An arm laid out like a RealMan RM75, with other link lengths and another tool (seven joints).
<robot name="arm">
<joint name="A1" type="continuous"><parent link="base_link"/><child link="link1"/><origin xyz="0 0 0.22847" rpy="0 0 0"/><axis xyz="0 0 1"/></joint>
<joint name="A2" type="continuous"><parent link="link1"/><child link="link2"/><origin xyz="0 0 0" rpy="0 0 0"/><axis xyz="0 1 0"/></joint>
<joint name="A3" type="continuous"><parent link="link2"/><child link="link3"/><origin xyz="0 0 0.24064" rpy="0 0 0"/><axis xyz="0 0 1"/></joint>
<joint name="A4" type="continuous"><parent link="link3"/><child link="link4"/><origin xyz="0 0 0" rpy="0 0 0"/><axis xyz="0 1 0"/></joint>
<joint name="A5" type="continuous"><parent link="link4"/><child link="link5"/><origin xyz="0 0 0.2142" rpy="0 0 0"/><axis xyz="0 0 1"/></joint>
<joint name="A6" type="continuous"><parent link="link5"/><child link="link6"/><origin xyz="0 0 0" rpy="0 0 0"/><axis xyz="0 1 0"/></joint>
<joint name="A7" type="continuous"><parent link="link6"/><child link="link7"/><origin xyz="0 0 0.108" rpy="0 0 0"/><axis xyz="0 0 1"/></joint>
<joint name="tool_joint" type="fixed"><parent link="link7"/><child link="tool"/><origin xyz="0.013 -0.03 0.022" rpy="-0.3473 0 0.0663"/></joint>
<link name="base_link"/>
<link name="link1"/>
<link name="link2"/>
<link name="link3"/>
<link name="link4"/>
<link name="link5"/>
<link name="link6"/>
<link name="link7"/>
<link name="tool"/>
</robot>
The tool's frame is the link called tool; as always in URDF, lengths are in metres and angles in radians. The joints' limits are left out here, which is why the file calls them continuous.
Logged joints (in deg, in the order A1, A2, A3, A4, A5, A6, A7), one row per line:
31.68, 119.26, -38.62, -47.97, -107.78, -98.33, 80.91
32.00, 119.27, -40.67, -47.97, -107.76, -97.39, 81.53
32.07, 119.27, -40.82, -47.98, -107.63, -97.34, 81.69
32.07, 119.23, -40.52, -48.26, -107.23, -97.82, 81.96
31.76, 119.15, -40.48, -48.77, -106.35, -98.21, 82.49
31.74, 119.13, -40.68, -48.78, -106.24, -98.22, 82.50
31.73, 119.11, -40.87, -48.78, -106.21, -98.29, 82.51
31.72, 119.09, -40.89, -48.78, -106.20, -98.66, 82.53
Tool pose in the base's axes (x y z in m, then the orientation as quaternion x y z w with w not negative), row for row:
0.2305, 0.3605, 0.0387, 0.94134, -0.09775, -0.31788, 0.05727
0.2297, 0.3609, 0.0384, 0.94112, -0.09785, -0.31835, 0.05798
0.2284, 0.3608, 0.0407, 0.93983, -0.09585, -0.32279, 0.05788
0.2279, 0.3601, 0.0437, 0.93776, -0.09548, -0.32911, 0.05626
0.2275, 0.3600, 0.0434, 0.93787, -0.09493, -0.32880, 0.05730
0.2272, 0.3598, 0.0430, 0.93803, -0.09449, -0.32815, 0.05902
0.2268, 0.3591, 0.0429, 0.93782, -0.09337, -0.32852, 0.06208
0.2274, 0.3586, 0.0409, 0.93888, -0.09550, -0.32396, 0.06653
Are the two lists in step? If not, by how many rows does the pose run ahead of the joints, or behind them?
The pose runs 1 row ahead of the joints: the pose in row i belongs to the joints in row i + 1.
